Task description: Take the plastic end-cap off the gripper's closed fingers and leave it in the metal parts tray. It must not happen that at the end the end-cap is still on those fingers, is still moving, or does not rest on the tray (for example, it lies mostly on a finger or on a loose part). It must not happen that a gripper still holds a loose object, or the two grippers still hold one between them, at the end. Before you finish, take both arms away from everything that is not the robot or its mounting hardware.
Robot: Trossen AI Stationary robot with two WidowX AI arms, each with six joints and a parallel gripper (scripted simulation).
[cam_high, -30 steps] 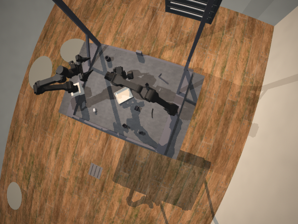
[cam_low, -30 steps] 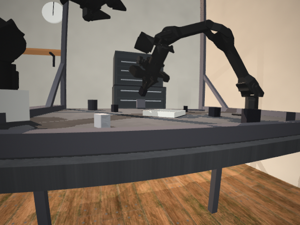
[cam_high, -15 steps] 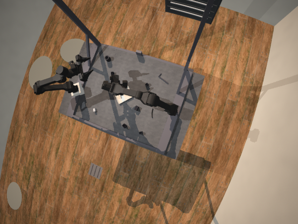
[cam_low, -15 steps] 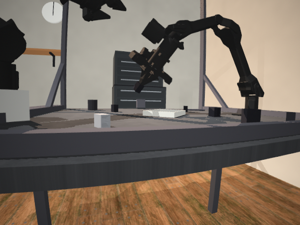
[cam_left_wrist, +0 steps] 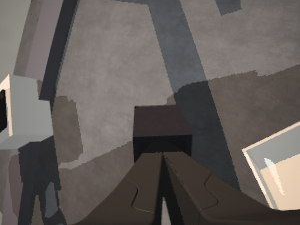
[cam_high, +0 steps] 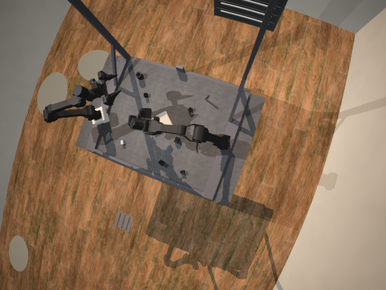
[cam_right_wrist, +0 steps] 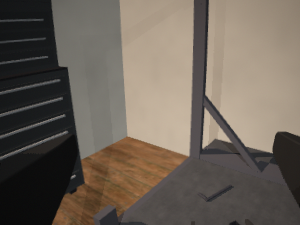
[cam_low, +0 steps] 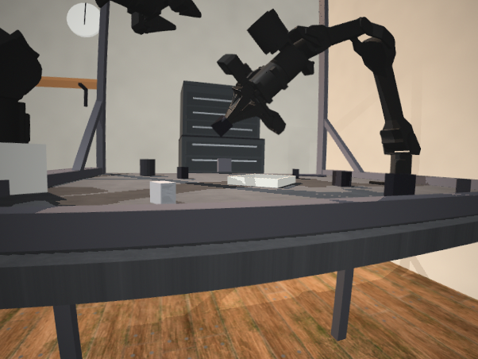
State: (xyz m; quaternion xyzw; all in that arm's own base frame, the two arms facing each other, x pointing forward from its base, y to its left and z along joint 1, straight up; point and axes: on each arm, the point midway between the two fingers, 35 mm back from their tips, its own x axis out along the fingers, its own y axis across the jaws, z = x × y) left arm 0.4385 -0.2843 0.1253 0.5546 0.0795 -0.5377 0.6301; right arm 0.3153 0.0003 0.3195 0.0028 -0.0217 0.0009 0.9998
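My left hand is 2 cm to the left of the black plastic end-cap, 2 cm above it and 1 cm past it. Also, from my left hand: pale metal parts tray: 14 cm below, 8 cm to the left, 1 cm behind.
The black plastic end-cap is 27 cm below my right hand, 11 cm ahead of it and 8 cm to the left of it. The rest, counted from my right hand: pale metal parts tray (38 cm below, 18 cm to the left, 11 cm ahead).
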